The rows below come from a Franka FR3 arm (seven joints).
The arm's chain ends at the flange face. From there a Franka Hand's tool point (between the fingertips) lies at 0.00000 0.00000 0.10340 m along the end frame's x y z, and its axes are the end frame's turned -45 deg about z.
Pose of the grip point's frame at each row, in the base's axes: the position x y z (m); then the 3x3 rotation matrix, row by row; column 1 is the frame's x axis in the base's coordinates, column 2 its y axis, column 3 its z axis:
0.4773 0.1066 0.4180; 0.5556 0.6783 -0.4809; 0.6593 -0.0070 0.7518; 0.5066 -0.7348 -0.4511
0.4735 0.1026 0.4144; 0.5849 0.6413 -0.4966; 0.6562 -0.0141 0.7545; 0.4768 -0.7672 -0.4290
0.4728 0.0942 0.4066; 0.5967 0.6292 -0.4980; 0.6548 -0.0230 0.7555; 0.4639 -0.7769 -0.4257
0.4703 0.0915 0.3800; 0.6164 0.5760 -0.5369; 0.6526 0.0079 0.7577; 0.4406 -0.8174 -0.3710
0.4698 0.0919 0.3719; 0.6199 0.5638 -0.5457; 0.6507 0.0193 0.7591; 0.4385 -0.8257 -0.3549
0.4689 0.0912 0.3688; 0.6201 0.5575 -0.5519; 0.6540 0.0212 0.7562; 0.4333 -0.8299 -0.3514
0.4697 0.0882 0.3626; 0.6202 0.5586 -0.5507; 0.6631 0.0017 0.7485; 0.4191 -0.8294 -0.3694
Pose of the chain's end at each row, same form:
0.5270 0.0289 0.4646; 0.8725 0.0868 -0.4809; 0.4612 -0.4711 0.7518; -0.1614 -0.8778 -0.4511
0.5248 0.0246 0.4588; 0.8671 0.0399 -0.4966; 0.4540 -0.4740 0.7545; -0.2053 -0.8796 -0.4290
0.5243 0.0161 0.4506; 0.8668 0.0230 -0.4980; 0.4468 -0.4793 0.7555; -0.2213 -0.8774 -0.4257
0.5258 0.0132 0.4184; 0.8432 -0.0286 -0.5369; 0.4670 -0.4559 0.7577; -0.2664 -0.8895 -0.3710
0.5262 0.0134 0.4086; 0.8370 -0.0397 -0.5457; 0.4738 -0.4465 0.7591; -0.2738 -0.8939 -0.3549
0.5260 0.0130 0.4051; 0.8327 -0.0443 -0.5519; 0.4774 -0.4475 0.7562; -0.2804 -0.8932 -0.3514
0.5266 0.0108 0.4008; 0.8335 -0.0436 -0.5507; 0.4701 -0.4677 0.7485; -0.2901 -0.8828 -0.3694

